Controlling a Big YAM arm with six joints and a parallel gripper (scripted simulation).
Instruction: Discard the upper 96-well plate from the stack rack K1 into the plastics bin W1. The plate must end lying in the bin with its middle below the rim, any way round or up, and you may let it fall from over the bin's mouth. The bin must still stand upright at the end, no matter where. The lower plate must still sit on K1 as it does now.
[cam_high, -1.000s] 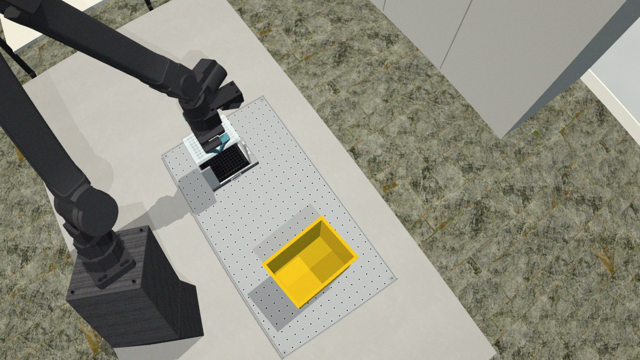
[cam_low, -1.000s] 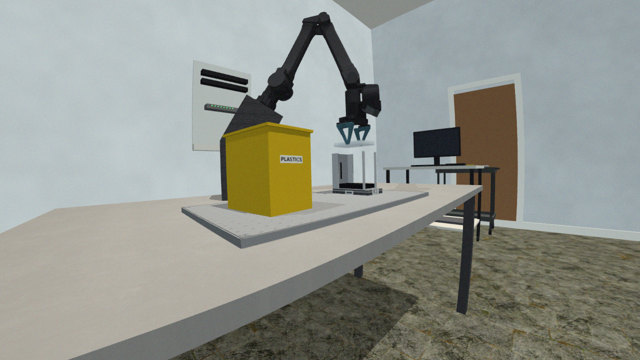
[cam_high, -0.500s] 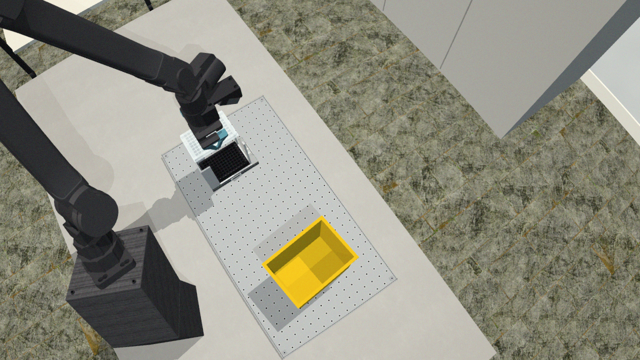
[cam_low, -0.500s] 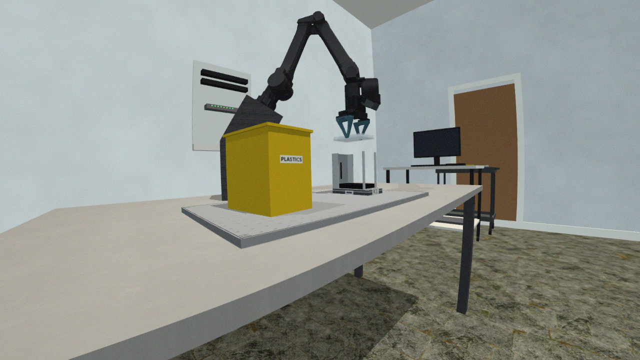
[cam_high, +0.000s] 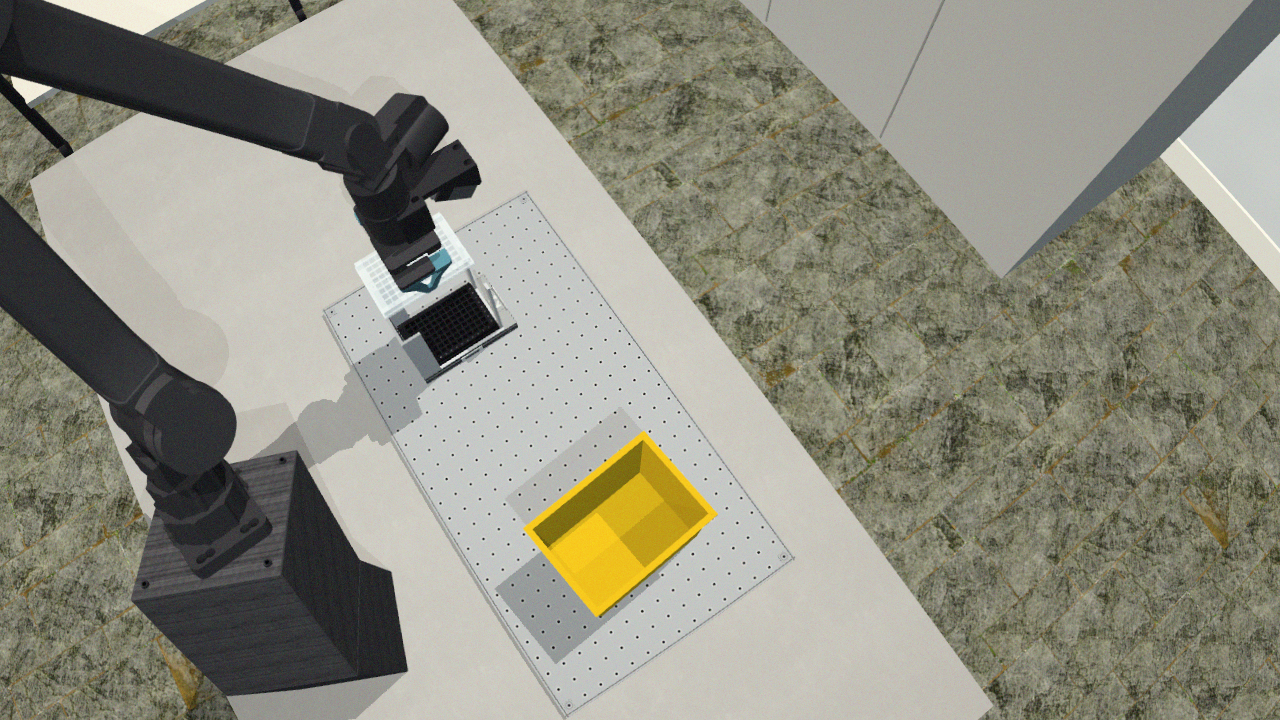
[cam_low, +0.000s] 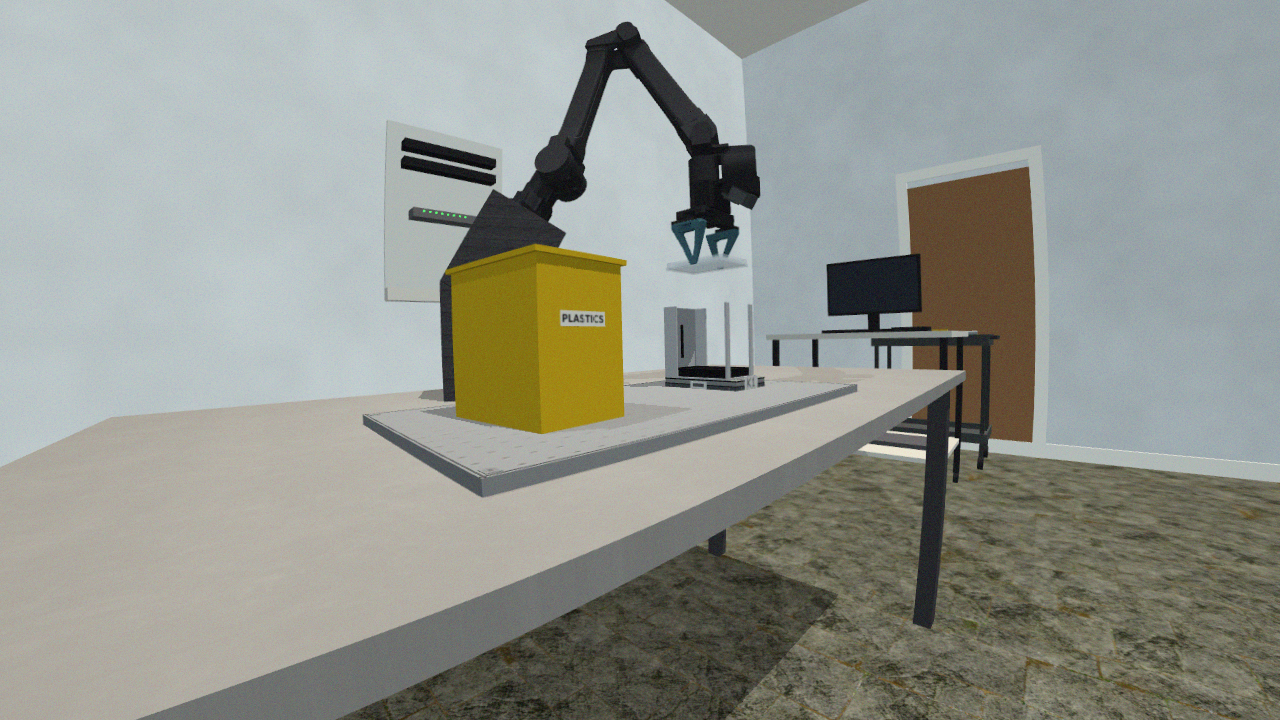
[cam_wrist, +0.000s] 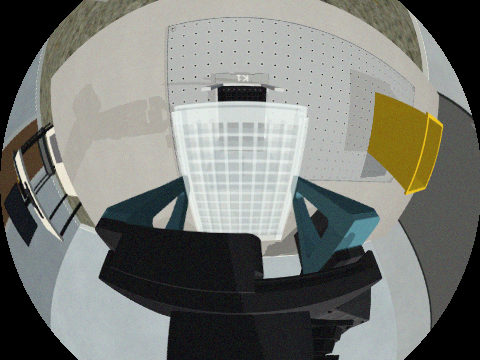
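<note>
The white 96-well plate lies 10 mm below my hand. From my hand the other things lie so: yellow plastics bin W1: 400 mm to the right, 140 mm below, 20 mm behind; then black plate: 200 mm below.
</note>
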